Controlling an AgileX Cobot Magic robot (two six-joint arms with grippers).
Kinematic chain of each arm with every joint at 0, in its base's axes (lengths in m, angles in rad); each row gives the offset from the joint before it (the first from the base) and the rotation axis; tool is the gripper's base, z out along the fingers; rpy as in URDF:
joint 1: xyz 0 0 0.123 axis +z
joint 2: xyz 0 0 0 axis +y
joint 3: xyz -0.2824 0 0.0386 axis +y
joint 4: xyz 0.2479 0 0.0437 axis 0.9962 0 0.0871
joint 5: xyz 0 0 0 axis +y
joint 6: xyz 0.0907 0 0.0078 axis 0.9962 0 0.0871
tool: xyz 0 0 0 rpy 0 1.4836 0
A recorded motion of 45 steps. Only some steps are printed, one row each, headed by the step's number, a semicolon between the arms.
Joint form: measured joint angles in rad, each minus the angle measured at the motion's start. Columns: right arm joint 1, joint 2, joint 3, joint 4, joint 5, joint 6; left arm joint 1, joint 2, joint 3, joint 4, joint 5, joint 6.
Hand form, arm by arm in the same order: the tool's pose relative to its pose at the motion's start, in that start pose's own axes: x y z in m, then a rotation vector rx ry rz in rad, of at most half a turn. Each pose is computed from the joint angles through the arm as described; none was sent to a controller.
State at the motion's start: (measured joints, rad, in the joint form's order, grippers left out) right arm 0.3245 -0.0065 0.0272 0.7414 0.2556 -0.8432; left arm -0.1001 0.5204 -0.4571 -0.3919 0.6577 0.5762
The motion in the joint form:
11: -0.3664 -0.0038 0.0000 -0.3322 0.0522 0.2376; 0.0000 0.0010 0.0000 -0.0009 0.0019 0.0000
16: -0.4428 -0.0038 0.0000 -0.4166 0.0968 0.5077; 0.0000 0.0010 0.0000 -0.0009 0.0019 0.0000
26: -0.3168 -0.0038 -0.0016 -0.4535 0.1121 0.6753; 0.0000 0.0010 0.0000 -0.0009 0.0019 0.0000
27: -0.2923 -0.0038 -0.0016 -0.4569 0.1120 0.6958; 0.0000 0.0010 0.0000 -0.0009 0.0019 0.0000
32: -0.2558 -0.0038 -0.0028 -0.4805 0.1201 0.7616; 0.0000 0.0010 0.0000 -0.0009 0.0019 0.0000
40: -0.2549 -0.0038 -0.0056 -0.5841 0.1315 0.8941; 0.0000 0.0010 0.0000 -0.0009 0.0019 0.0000
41: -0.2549 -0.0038 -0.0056 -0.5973 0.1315 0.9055; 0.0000 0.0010 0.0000 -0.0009 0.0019 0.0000
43: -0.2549 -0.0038 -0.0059 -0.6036 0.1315 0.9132; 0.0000 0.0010 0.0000 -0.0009 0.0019 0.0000
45: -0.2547 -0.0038 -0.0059 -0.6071 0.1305 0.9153; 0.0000 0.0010 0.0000 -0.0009 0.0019 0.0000
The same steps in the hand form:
11: 0.0111 -0.0233 -0.0038 0.3933 0.1458 -0.0201; 0.0001 -0.0001 0.0002 0.0017 0.0022 -0.0009
16: 0.0163 -0.0269 -0.0062 0.4858 0.1621 0.1914; 0.0001 -0.0001 0.0002 0.0017 0.0022 -0.0009
26: 0.0166 -0.0210 -0.0043 0.3799 0.1505 0.3017; 0.0001 -0.0001 0.0002 0.0017 0.0022 -0.0009
27: 0.0165 -0.0198 -0.0040 0.3584 0.1484 0.3142; 0.0001 -0.0001 0.0002 0.0017 0.0022 -0.0009
32: 0.0168 -0.0183 -0.0038 0.3322 0.1516 0.3514; 0.0001 -0.0001 0.0002 0.0017 0.0022 -0.0009
40: 0.0180 -0.0210 -0.0053 0.3703 0.1617 0.3860; 0.0001 -0.0001 0.0002 0.0017 0.0022 -0.0009
41: 0.0181 -0.0214 -0.0055 0.3751 0.1625 0.3848; 0.0001 -0.0001 0.0002 0.0017 0.0022 -0.0009
43: 0.0181 -0.0216 -0.0056 0.3777 0.1622 0.3864; 0.0001 -0.0001 0.0002 0.0017 0.0022 -0.0009
45: 0.0181 -0.0217 -0.0056 0.3788 0.1616 0.3850; 0.0001 -0.0001 0.0002 0.0017 0.0022 -0.0009

